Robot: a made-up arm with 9 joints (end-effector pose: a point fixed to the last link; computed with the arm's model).
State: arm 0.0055 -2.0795 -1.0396 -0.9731 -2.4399 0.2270 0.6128 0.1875 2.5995
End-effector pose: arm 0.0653 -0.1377 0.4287 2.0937 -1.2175 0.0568
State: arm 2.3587 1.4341 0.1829 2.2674 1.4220 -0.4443 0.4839 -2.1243 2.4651
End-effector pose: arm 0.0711 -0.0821 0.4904 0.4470 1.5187 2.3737
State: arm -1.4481 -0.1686 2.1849 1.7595 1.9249 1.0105 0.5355 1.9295 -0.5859
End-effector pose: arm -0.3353 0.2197 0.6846 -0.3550 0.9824 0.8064
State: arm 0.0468 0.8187 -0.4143 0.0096 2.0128 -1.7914 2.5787 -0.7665 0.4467
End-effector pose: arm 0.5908 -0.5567 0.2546 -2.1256 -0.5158 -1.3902
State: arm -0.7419 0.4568 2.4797 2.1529 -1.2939 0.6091 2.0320 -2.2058 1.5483
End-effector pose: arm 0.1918 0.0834 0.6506 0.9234 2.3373 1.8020
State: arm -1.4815 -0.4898 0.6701 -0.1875 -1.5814 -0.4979 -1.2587 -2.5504 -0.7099
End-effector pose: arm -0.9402 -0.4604 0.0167 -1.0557 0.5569 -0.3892
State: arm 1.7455 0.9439 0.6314 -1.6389 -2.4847 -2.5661 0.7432 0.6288 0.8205
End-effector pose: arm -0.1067 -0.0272 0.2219 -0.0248 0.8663 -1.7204
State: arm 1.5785 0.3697 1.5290 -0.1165 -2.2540 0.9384 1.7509 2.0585 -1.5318
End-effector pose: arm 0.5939 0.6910 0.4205 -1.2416 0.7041 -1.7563
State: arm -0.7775 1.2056 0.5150 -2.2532 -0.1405 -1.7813 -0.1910 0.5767 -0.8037
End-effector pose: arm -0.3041 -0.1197 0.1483 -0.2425 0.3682 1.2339
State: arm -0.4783 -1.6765 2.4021 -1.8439 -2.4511 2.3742 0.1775 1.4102 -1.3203
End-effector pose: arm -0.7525 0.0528 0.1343 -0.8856 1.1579 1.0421
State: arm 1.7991 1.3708 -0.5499 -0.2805 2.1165 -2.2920 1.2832 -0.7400 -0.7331
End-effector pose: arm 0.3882 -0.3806 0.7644 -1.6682 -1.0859 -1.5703
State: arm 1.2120 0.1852 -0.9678 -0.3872 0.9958 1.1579 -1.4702 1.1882 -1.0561
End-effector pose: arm -0.1789 -0.5030 0.0900 -0.1350 -1.9101 1.6739
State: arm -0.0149 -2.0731 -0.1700 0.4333 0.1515 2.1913 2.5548 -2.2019 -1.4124
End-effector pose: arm -0.3975 0.3480 -0.3203 0.9528 0.3257 -2.1042
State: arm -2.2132 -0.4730 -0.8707 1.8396 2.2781 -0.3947 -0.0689 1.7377 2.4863
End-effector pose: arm -0.2855 -0.2958 0.0821 0.1236 2.4323 1.7130
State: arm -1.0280 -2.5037 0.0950 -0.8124 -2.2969 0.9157 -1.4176 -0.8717 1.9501
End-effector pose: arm -0.1749 -0.9030 -0.2551 2.6406 -1.1647 0.0271
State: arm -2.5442 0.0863 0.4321 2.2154 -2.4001 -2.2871 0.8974 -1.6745 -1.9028
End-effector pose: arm -0.5490 -0.2000 0.2246 -0.3359 2.1432 -0.7640
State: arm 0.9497 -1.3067 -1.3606 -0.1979 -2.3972 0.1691 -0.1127 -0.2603 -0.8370
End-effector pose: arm -0.0618 -0.6301 0.0453 1.6192 0.7374 0.9934
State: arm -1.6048 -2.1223 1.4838 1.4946 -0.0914 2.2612 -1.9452 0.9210 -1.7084
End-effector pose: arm 0.0707 -0.0474 0.2995 0.3923 0.6551 1.1911
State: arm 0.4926 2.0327 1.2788 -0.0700 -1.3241 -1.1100 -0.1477 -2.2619 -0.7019
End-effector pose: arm 0.1744 0.1992 0.1700 1.4232 -1.8065 -0.4524
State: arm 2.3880 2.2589 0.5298 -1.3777 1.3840 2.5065 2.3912 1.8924 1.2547
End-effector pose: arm -0.1132 0.1940 1.2698 0.8966 -0.2130 0.7222
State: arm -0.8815 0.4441 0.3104 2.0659 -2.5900 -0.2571 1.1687 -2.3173 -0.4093
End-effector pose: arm 0.1998 0.0063 -0.4035 2.3157 2.0329 -0.1954
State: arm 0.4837 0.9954 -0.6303 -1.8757 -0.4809 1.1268 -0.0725 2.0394 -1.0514
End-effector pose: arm 0.0519 -0.0341 -0.2036 -1.6216 1.9469 0.9023
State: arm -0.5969 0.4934 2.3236 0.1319 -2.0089 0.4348 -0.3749 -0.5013 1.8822
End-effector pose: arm -0.3677 0.2842 -0.3432 2.5495 0.9198 -1.3804
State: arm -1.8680 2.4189 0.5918 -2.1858 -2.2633 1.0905 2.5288 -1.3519 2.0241
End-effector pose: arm 0.2923 -0.8262 -0.0476 -2.1742 -1.5890 0.1174
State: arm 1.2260 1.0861 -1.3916 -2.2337 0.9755 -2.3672 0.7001 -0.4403 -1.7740
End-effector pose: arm 0.3718 -0.2320 -0.3253 -0.0788 0.5161 0.6631
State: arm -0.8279 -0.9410 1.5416 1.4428 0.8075 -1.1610 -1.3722 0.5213 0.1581
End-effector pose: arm -0.3491 0.1448 0.4486 0.4825 0.2898 1.2687
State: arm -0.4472 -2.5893 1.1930 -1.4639 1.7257 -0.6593 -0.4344 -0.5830 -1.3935
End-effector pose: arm 0.2883 -0.4255 -0.2659 0.5908 2.3677 -0.9258
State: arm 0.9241 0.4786 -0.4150 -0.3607 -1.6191 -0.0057 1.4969 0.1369 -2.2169
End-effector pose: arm 1.0465 -0.1833 -0.1501 -0.4434 -1.6746 1.7448
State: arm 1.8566 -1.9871 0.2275 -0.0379 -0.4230 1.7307 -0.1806 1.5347 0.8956
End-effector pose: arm 0.4122 -0.0764 0.2103 -1.5218 -1.9243 -1.7985
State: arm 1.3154 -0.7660 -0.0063 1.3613 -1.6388 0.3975 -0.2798 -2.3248 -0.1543
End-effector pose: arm 0.0358 -0.4102 0.1685 0.3876 0.6874 0.9395
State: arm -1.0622 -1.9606 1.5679 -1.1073 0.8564 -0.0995 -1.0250 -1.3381 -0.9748
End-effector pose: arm -0.1776 -0.0596 -0.5208 0.1278 -1.9595 -1.7274
